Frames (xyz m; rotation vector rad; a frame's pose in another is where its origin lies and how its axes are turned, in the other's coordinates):
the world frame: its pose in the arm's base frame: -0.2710 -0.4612 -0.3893 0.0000 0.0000 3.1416
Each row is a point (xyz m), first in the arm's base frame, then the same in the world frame.
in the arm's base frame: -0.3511 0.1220 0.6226
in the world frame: 0.0801 -0.5832 1.0119
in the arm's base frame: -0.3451 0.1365 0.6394
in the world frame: 0.0741 -0.5977 1.0287
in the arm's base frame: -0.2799 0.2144 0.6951
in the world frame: 0.0089 -0.6756 1.0844
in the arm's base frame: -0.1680 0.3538 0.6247
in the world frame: -0.1030 -0.8150 1.0140
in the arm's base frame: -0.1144 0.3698 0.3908
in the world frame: -0.1566 -0.8310 0.7801
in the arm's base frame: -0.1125 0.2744 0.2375
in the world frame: -0.1585 -0.7356 0.6268
